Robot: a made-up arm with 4 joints.
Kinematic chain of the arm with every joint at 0, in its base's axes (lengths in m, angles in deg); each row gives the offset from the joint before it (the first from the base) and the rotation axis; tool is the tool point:
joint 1: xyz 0 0 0.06 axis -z
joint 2: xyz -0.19 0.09 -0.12 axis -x
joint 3: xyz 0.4 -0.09 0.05 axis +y
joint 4: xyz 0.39 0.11 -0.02 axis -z
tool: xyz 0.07 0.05 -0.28
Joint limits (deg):
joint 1: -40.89..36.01
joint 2: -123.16..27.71
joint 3: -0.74..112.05
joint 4: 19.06..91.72
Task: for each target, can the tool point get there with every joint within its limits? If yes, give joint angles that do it. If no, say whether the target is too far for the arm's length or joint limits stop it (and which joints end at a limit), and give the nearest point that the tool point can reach.
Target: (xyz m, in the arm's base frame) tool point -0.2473 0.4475 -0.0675
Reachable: yes | joints -20.72 -94.19 87.88 77.84
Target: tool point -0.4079 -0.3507 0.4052
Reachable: no: joint limits stop it (at a limit: joint 1, joint 2, joint 3, joint 4) | nearest point -0.3794 0.0632 0.1278 | short by 0.499 m
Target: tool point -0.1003 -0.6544 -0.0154
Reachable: no: joint limits stop it (at a limit: joint 1, joint 2, joint 3, joint 4) | nearest point -0.1308 -0.2041 -0.2514 | short by 0.509 m
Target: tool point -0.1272 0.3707 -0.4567
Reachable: yes | joints -29.31 -35.54 72.11 42.32
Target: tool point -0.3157 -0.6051 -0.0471
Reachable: no: joint limits stop it (at a limit: joint 1, joint 2, joint 3, joint 4) | nearest point -0.1308 -0.2041 -0.2514 | short by 0.487 m
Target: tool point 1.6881 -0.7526 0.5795
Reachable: no: too far | nearest point 0.7138 -0.1852 0.1106 | short by 1.221 m
